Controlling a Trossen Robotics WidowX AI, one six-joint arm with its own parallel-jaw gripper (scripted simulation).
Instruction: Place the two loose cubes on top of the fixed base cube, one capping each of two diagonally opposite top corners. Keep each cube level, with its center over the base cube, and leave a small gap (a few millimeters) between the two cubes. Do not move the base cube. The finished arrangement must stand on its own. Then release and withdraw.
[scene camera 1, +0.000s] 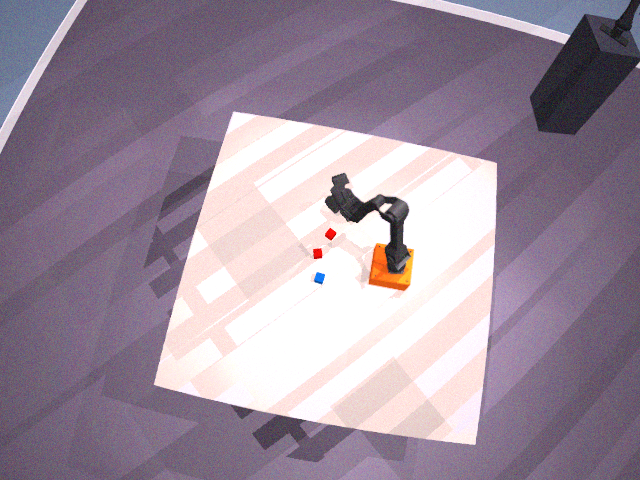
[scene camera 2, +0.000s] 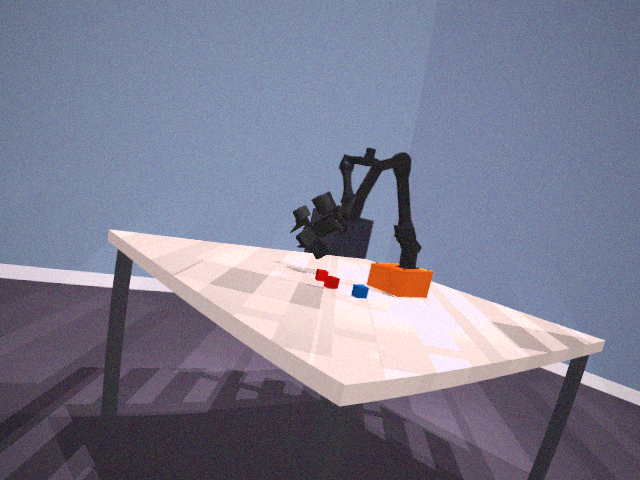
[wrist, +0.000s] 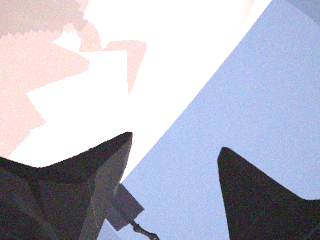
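In scene camera 2 you'd see the gripper (scene camera 2: 294, 239), and it's open with nothing in it, holding nothing. The wrist view has the gripper (wrist: 177, 146) too.
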